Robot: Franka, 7 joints.
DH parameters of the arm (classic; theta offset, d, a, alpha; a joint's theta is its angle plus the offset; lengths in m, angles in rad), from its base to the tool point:
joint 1: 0 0.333 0 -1.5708
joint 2: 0 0 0 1.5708
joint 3: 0 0.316 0.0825 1.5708
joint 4: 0 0 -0.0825 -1.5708
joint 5: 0 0.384 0 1.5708
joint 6: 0 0 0.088 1.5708
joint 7: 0 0.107 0 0
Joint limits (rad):
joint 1: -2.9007..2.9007
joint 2: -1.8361..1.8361
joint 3: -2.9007..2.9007
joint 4: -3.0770..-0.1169
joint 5: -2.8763..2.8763
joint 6: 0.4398..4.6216
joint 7: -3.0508..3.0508
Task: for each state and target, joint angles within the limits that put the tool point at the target. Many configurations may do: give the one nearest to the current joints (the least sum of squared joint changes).
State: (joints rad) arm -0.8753 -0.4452 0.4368 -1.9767 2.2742 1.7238 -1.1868
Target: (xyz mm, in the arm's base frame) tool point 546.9 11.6 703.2
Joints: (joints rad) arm -0.7754 -0.2048 0.6042 -1.9094 2.2830 1.7679 -1.1868
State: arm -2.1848 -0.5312 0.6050 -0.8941 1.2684 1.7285 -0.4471
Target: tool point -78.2 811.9 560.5
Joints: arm -1.3113 -1.4202 0.6369 -0.2966 1.3727 2.1176 -0.4471
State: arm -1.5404 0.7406 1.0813 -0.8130 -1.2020 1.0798 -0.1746
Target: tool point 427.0 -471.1 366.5
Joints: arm -1.3938 0.8964 1.0896 -1.2648 -1.0327 0.8637 -0.1746
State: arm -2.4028 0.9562 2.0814 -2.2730 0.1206 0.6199 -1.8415
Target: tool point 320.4 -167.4 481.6
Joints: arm -2.1826 0.8076 1.9179 -2.1135 0.0692 0.8999 -1.8415
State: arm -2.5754 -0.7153 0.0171 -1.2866 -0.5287 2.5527 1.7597
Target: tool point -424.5 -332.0 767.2
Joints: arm -2.5452 -0.1917 0.0582 -1.7148 -0.5293 2.4632 1.7597
